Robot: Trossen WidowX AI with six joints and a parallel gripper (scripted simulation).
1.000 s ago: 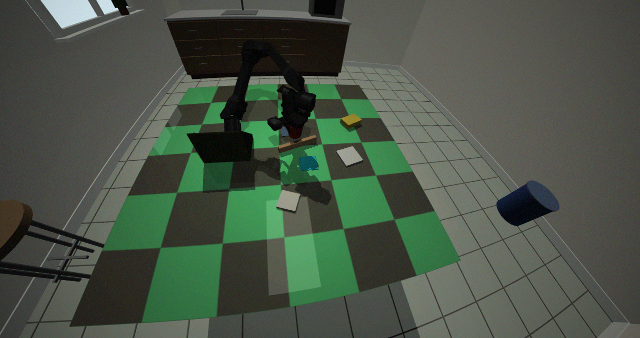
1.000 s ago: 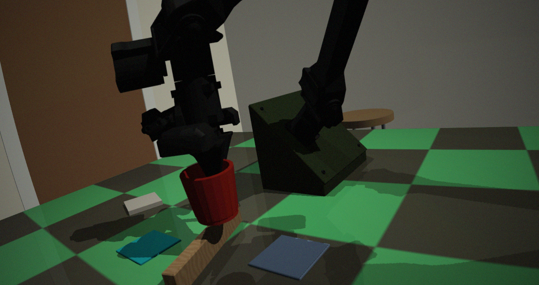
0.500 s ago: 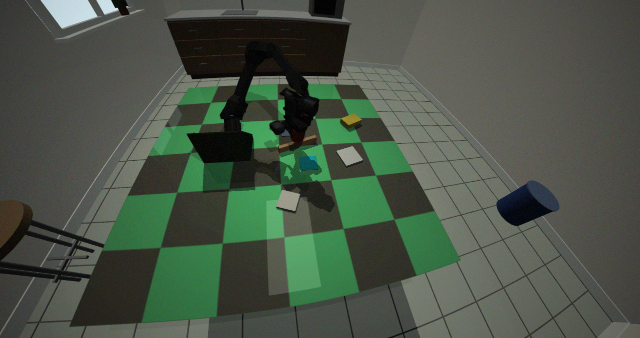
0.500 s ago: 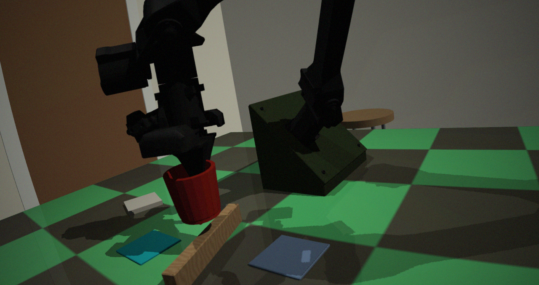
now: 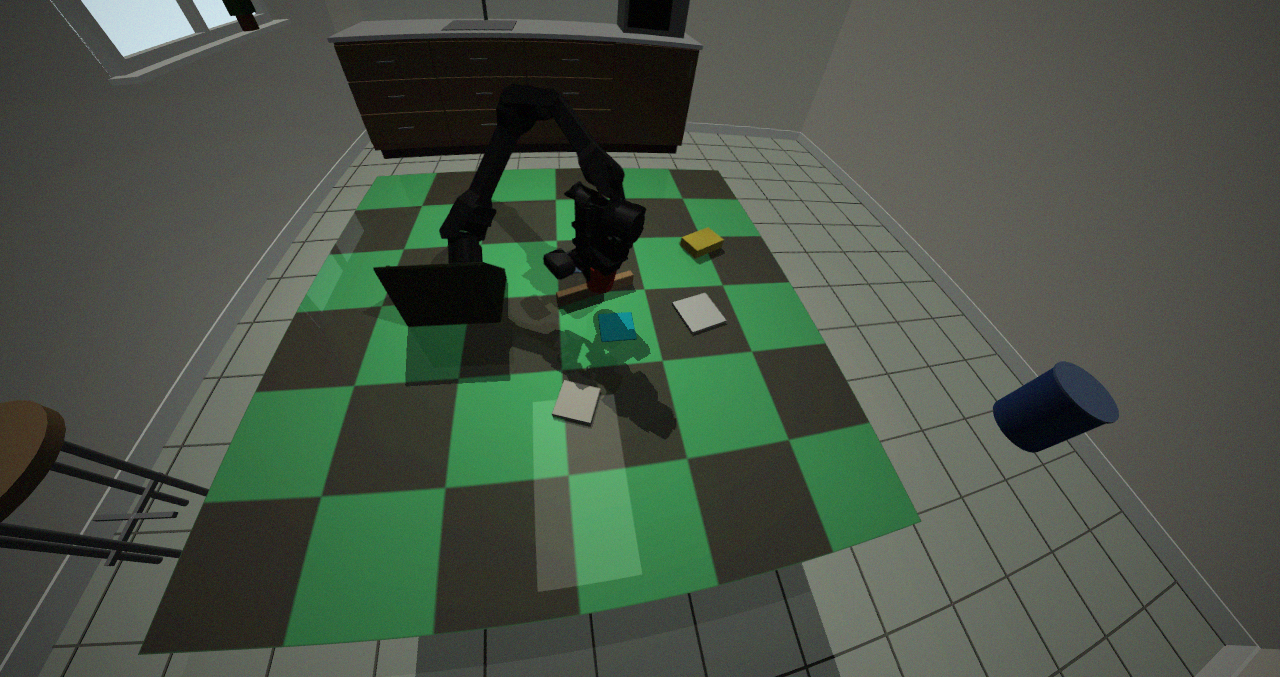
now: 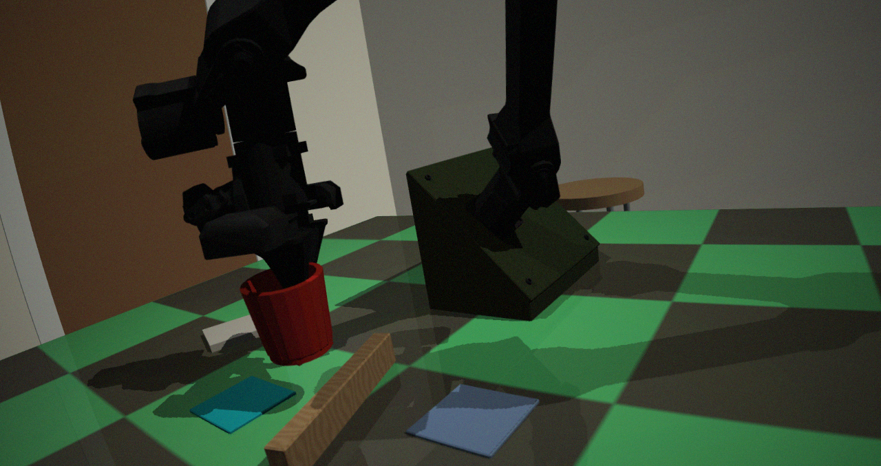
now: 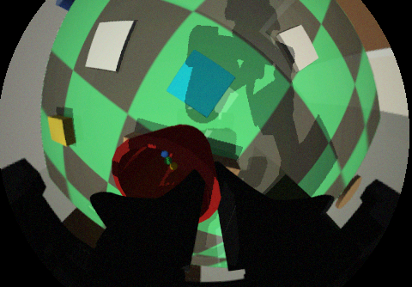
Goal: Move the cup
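My gripper tip is now 100 mm above the teal pad, 70 mm to the left of it and 50 mm short of it. The rest, counted from my gripper tip: yellow block: 360 mm ahead, 190 mm to the left, 80 mm below; then red cup: 30 mm ahead, 10 mm to the left; then wooden block: 90 mm below, 50 mm to the left, 20 mm ahead.
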